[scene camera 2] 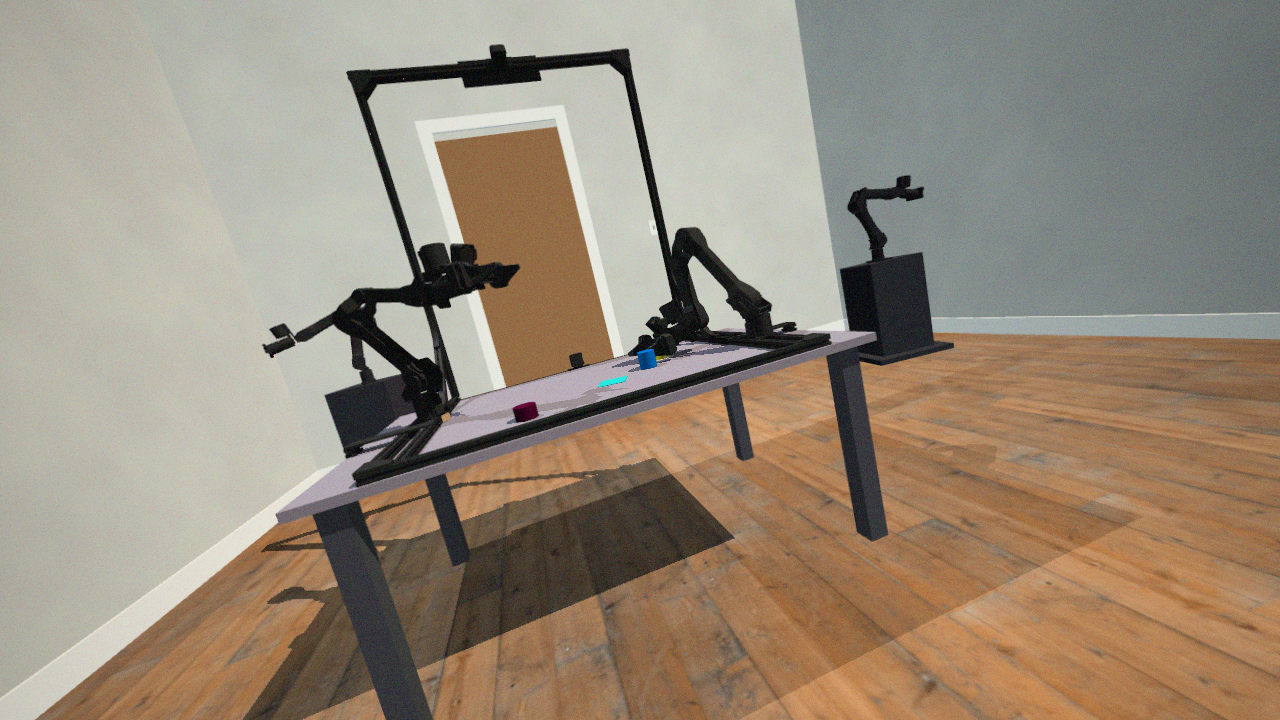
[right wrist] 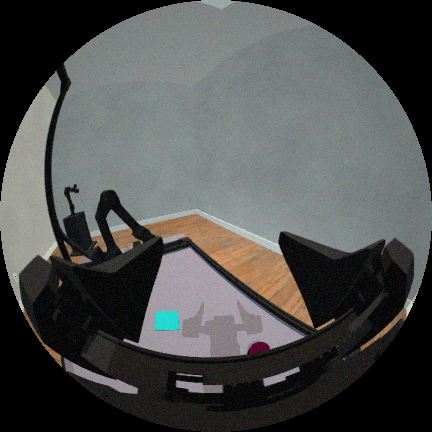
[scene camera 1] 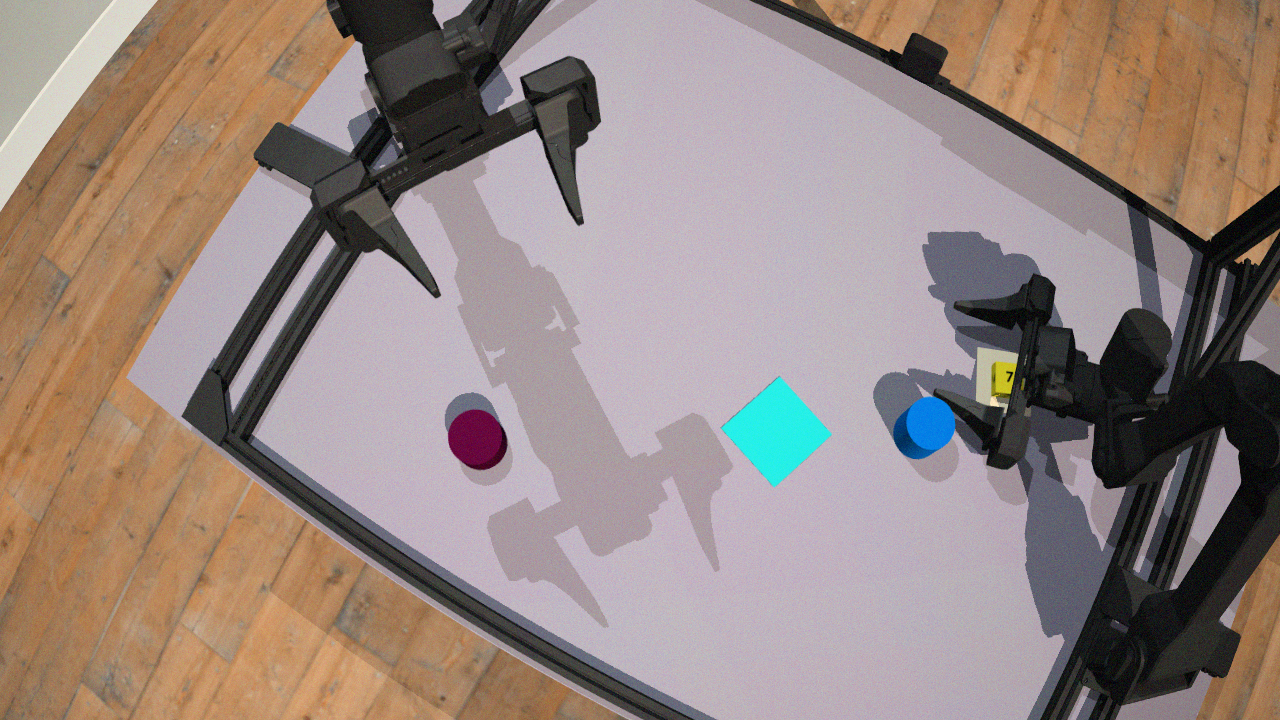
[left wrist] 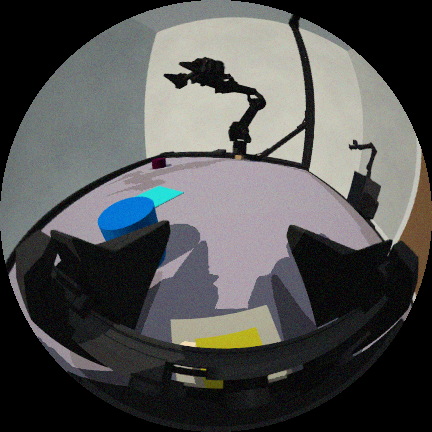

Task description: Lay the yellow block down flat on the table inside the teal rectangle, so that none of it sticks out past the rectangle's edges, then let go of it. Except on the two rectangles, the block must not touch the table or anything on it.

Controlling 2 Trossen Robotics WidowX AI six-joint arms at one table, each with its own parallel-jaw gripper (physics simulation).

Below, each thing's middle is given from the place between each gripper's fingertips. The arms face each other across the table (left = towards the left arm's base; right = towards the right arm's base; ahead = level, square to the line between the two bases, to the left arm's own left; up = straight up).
My right gripper is now 330 mm above the maroon cylinder (scene camera 1: pixel 475 437), 80 mm short of it and 30 mm to the left of it. Also, from my right hand: blue cylinder (scene camera 1: pixel 929 424) 320 mm below, 280 mm to the left, 190 mm behind; teal rectangle (scene camera 1: pixel 776 431) 340 mm below, 170 mm to the left, 100 mm behind; yellow block (scene camera 1: pixel 1002 374) 330 mm to the left, 330 mm below, 290 mm behind.
The pale rectangle (scene camera 1: pixel 986 358) lies 30 mm behind my left hand, 80 mm to the left of it and 30 mm below it. From my left hand the other things lie so: blue cylinder: 70 mm ahead, 30 mm to the left, 10 mm below; then teal rectangle: 160 mm ahead, 80 mm to the right, 30 mm below; then yellow block: 30 mm behind, 80 mm to the left, 30 mm below.
